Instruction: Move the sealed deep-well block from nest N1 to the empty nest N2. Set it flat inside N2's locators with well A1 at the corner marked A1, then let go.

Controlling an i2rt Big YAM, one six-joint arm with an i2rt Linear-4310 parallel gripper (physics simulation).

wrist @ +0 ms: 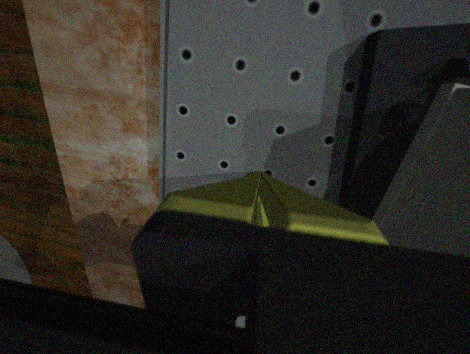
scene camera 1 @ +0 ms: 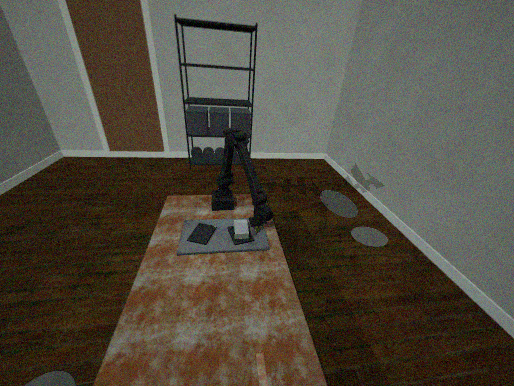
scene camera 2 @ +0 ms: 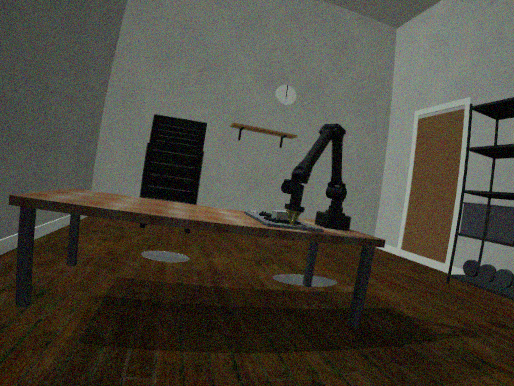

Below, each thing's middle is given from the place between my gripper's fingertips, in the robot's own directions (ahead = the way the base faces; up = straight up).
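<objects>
Looking at the dark flat nest (wrist: 402, 70), I find that my hand is 10 cm to the left of it and 2 cm short of it, and that the hand is also 1 cm below the nest.
</objects>
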